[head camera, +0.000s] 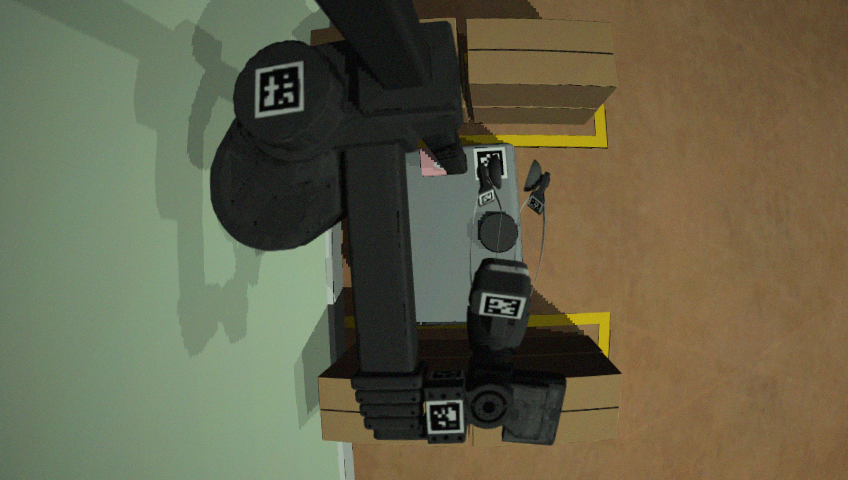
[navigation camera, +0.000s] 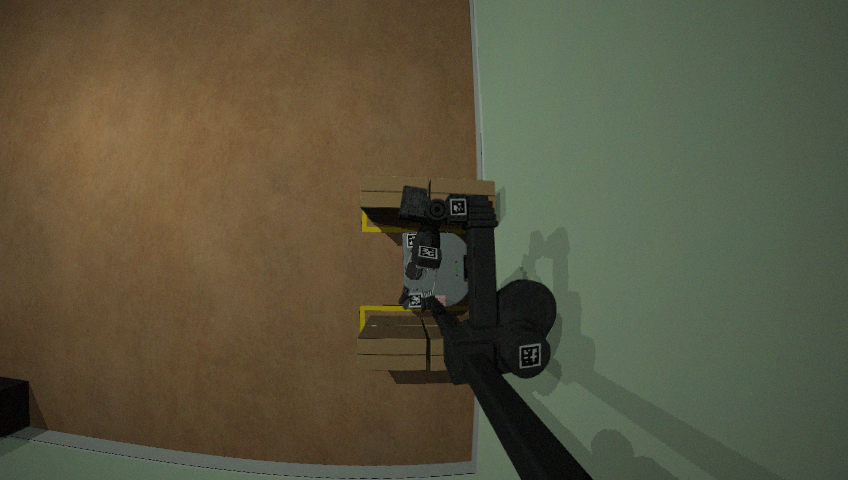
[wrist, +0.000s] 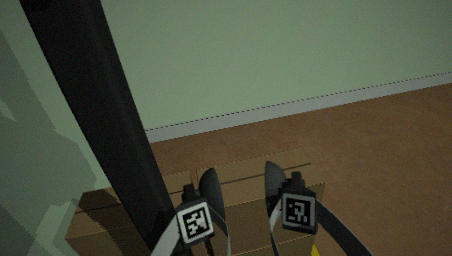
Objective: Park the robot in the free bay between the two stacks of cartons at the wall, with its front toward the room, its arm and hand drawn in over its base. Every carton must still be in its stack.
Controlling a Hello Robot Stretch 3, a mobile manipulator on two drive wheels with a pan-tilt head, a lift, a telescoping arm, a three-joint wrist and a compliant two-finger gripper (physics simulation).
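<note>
The grey robot base stands between two carton stacks, the upper one in the head view and the lower one. The visible cartons are stacked; the arm and mast hide parts. The base's flat side with the dark disc faces the room, and its rounded side faces the wall. The telescoping arm is drawn in. The gripper is folded back, open and empty; from above, one finger shows over the base, the other beyond its flat edge.
Yellow floor outlines run close beside both sides of the base. The wrist joint block appears over the lower stack from above. A dark box stands at the far lower left in the navigation view.
</note>
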